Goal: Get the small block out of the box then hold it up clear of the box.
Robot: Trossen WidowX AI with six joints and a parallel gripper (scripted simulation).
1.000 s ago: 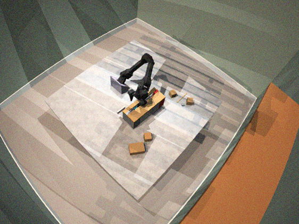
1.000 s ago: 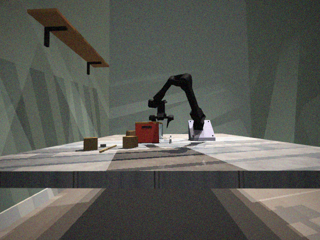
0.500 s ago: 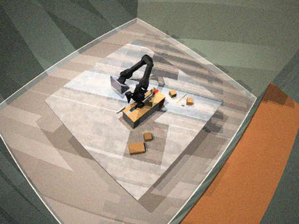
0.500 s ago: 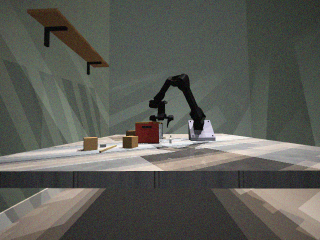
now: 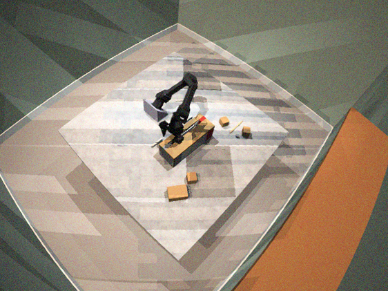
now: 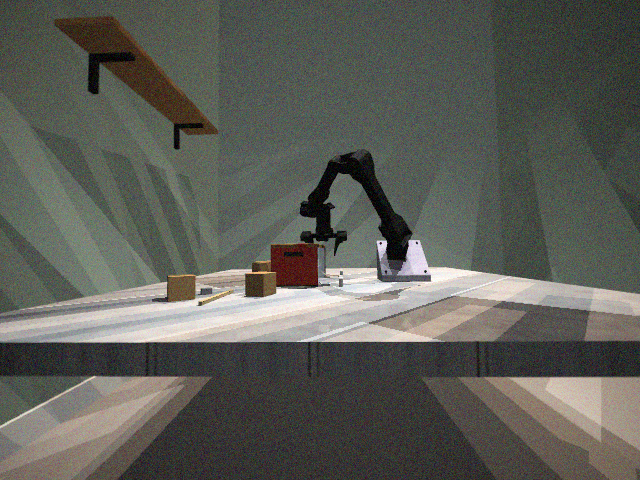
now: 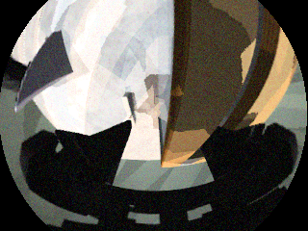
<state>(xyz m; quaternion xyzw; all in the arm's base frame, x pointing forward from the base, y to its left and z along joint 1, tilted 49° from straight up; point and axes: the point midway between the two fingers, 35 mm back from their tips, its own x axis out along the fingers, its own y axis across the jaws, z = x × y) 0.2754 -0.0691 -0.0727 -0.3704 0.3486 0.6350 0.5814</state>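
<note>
My gripper tip is 3 cm short of the teal block, 3 cm to the left of it and 3 cm above it. Round my gripper tip: tan-topped box 3 cm ahead, 12 cm to the left, 2 cm below; then tan cube 29 cm ahead, 4 cm to the right, 6 cm below; then flat tan block 31 cm ahead, 18 cm to the right, 6 cm below.
</note>
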